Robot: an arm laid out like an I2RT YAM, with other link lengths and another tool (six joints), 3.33 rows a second.
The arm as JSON. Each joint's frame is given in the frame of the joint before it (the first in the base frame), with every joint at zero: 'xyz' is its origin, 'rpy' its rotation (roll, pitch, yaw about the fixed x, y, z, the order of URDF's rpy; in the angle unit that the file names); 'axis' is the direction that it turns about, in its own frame. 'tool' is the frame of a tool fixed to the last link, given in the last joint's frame.
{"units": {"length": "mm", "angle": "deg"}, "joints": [
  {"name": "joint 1", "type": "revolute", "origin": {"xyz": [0.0, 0.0, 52.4], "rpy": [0.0, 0.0, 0.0]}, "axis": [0.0, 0.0, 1.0]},
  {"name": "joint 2", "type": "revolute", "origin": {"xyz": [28.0, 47.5, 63.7], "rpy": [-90.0, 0.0, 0.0]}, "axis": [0.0, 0.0, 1.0]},
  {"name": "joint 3", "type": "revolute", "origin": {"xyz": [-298.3, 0.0, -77.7], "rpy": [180.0, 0.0, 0.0]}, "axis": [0.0, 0.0, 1.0]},
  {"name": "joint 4", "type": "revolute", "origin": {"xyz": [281.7, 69.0, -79.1], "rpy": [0.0, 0.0, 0.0]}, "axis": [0.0, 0.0, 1.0]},
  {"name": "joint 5", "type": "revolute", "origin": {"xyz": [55.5, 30.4, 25.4], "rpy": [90.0, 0.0, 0.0]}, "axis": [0.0, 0.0, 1.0]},
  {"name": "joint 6", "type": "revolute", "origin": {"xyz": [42.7, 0.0, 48.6], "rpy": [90.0, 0.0, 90.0]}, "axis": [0.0, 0.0, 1.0]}
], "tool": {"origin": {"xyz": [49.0, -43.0, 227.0], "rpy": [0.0, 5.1, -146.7]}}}
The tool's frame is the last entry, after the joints.
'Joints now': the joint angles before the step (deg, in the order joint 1, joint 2, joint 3, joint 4, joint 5, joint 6). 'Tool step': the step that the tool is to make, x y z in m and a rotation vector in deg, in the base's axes. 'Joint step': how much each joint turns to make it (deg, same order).
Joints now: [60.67 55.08 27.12 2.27 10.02 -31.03]
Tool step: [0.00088 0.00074 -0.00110 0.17 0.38 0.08]
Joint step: [-0.38 0.29 0.03 0.19 -0.59 0.18]
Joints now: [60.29 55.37 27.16 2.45 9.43 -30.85]
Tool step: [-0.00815 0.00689 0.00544 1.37 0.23 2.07]
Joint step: [0.01 -0.61 -0.13 0.61 -2.23 -0.08]
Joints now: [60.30 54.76 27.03 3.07 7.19 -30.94]
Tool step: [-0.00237 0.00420 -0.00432 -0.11 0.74 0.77]
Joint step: [-0.01 0.82 0.06 0.27 -0.95 0.21]
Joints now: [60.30 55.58 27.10 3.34 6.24 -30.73]
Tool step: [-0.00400 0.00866 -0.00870 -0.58 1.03 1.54]
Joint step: [-0.01 1.93 0.23 0.70 -1.66 -0.13]
